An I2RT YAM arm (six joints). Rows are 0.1 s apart.
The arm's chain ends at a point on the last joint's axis. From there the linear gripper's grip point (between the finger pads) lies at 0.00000 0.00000 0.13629 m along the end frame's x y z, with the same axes.
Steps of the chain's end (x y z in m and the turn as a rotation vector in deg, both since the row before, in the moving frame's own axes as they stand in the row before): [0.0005 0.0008 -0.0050 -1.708 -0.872 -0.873]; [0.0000 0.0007 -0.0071 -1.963 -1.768 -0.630]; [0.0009 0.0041 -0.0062 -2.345 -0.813 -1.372]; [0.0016 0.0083 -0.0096 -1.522 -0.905 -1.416]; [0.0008 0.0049 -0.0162 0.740 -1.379 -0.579]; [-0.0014 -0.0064 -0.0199 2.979 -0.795 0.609]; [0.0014 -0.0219 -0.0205 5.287 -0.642 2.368]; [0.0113 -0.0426 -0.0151 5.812 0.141 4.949]
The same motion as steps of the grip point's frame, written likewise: [-0.0015 0.0049 -0.0051 -1.708 -0.872 -0.873]; [-0.0042 0.0054 -0.0072 -1.963 -1.768 -0.630]; [-0.0010 0.0097 -0.0063 -2.345 -0.813 -1.372]; [-0.0005 0.0119 -0.0097 -1.522 -0.905 -1.416]; [-0.0025 0.0032 -0.0163 0.740 -1.379 -0.579]; [-0.0033 -0.0135 -0.0201 2.979 -0.795 0.609]; [0.0001 -0.0345 -0.0211 5.287 -0.642 2.368]; [0.0122 -0.0564 -0.0158 5.812 0.141 4.949]
